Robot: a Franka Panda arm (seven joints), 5 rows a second.
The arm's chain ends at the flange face. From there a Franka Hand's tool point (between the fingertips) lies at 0.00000 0.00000 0.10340 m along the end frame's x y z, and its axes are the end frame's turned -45 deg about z.
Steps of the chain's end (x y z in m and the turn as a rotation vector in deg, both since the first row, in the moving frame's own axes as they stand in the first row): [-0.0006 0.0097 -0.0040 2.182 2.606 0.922]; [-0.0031 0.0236 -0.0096 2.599 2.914 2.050]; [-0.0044 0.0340 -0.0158 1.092 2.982 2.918]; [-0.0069 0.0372 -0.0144 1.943 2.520 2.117]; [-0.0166 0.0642 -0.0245 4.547 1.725 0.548]
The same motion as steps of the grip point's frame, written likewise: [-0.0012 0.0070 -0.0042 -0.300 3.386 0.922]; [-0.0119 0.0150 -0.0098 -0.223 3.898 2.050]; [-0.0220 0.0235 -0.0160 -1.336 2.881 2.918]; [-0.0255 0.0223 -0.0146 -0.408 3.156 2.117]; [-0.0491 0.0301 -0.0249 1.995 4.435 0.548]
